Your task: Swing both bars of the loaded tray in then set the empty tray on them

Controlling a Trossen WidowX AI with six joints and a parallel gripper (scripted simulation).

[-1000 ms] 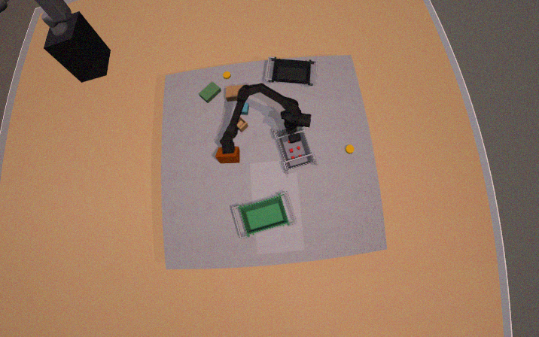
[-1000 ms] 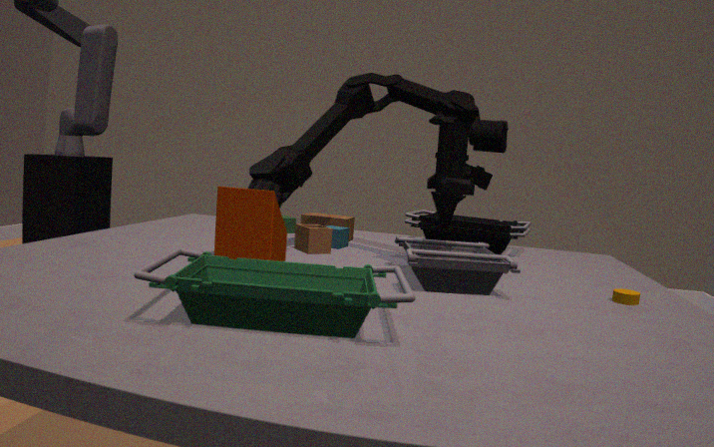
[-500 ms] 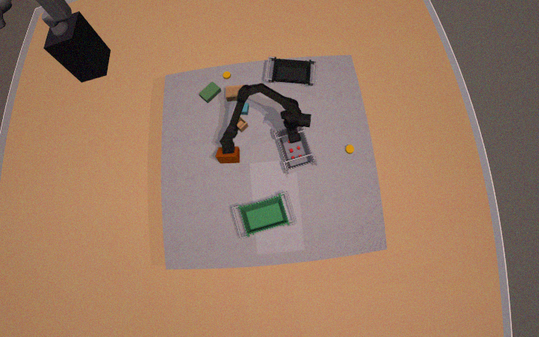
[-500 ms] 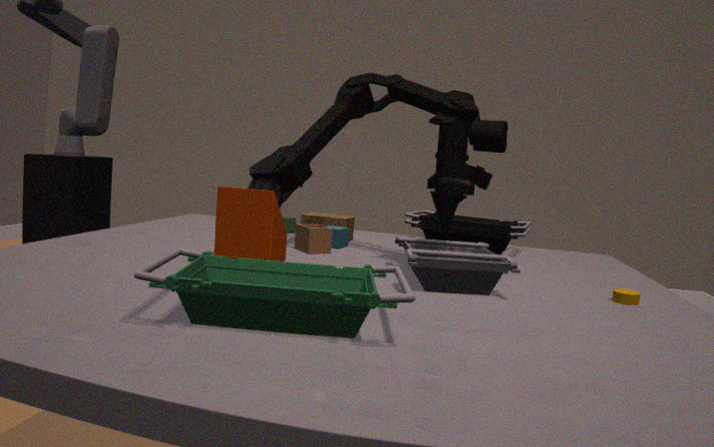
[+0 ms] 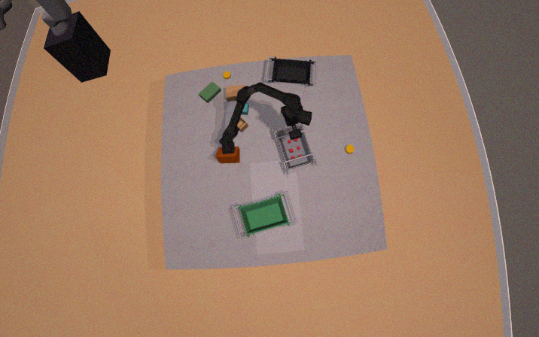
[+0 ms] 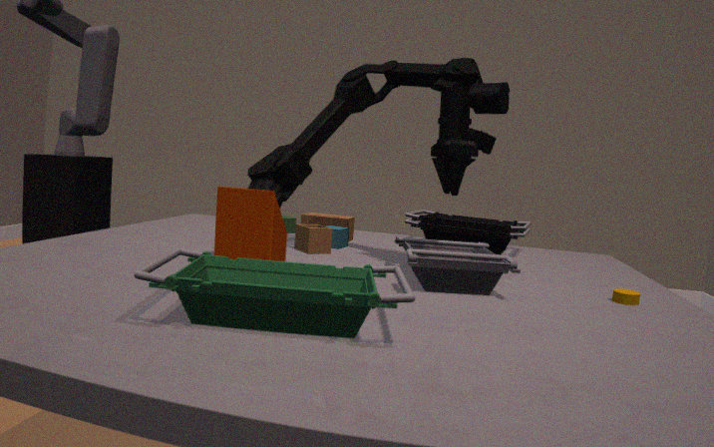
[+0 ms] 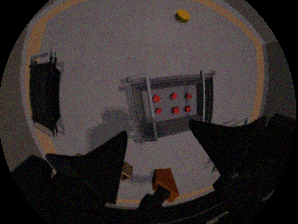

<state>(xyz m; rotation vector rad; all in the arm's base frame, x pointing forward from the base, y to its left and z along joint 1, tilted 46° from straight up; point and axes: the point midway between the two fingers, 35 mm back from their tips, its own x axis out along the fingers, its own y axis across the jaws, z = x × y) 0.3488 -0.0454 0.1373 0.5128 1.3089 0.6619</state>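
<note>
Now: the green tray 210 mm behind my gripper tip, 440 mm to the right of it and 110 mm below it. From my gripper tip the other things lie so: small box: 290 mm behind, 120 mm to the left, 140 mm below; then cyan block: 260 mm behind, 220 mm to the left, 130 mm below; then tan block: 300 mm behind, 330 mm to the left, 130 mm below.
</note>
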